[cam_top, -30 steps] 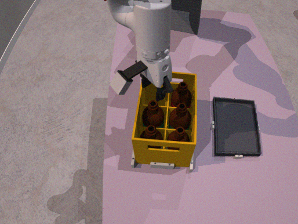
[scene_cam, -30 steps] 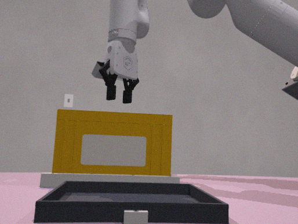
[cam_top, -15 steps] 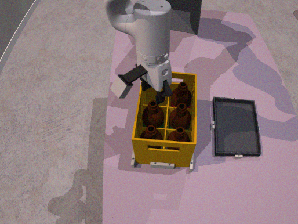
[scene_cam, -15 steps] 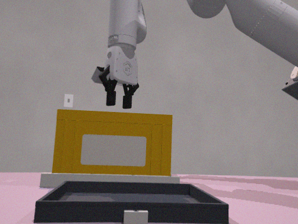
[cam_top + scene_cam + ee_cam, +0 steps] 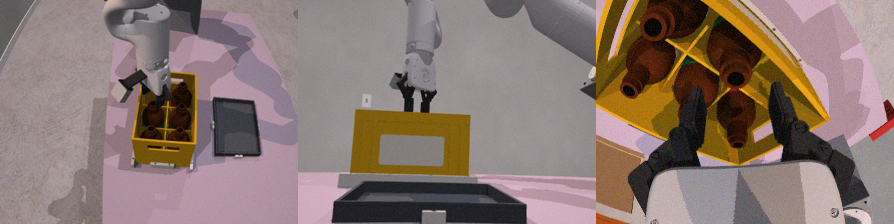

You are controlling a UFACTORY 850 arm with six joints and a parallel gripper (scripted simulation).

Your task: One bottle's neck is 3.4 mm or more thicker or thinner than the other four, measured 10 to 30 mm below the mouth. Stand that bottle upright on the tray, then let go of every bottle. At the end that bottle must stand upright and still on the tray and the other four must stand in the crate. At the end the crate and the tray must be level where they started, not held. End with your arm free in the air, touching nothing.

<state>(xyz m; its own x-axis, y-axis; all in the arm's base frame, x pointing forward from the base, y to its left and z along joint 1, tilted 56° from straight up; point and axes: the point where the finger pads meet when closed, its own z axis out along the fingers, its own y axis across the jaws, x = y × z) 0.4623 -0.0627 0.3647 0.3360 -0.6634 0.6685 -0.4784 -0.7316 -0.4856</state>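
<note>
Now: the yellow crate 120 mm below my hand, 40 mm to the left of it and 10 mm ahead of it. Round my hand: tray 330 mm to the left, 190 mm below, 20 mm ahead; bottle 120 mm below, 110 mm to the left, 70 mm behind.
</note>
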